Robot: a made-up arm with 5 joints.
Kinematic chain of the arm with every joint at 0, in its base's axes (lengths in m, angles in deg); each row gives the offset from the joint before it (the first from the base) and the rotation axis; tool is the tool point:
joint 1: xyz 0 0 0.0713 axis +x
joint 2: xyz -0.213 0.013 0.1 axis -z
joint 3: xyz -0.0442 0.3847 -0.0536 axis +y
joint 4: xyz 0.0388 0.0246 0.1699 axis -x
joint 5: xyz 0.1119 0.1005 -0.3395 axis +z
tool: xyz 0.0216 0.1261 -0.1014
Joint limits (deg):
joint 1: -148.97..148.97
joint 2: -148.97..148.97
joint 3: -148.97..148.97
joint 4: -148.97..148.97
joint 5: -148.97..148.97
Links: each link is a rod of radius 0.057 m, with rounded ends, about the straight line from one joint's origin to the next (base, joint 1, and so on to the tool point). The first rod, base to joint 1, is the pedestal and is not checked.
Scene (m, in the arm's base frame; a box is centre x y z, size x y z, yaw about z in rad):
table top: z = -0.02
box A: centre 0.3 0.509 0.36 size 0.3 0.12 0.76 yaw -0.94
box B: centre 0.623 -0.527 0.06 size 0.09 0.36 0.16 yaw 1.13
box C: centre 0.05 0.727 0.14 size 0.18 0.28 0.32 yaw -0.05
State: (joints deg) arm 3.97 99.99 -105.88 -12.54 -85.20
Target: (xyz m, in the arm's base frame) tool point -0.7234 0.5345 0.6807
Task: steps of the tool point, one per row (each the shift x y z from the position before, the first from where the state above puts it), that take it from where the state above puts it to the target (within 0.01 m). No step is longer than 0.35 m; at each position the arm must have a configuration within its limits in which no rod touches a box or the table.
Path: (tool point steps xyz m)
1: 0.0430 0.0679 -0.0170
2: 0.0241 0.0782 0.0019
3: 0.0023 0.0812 0.0221
4: -0.0249 0.1012 0.0731
5: -0.0664 0.0796 0.0942
6: -0.1060 0.0467 0.1035
7: -0.1411 0.0077 0.0983
8: -0.2437 0.1595 0.0513
9: -0.2829 0.1080 -0.0465
10: -0.2789 0.0300 -0.1367

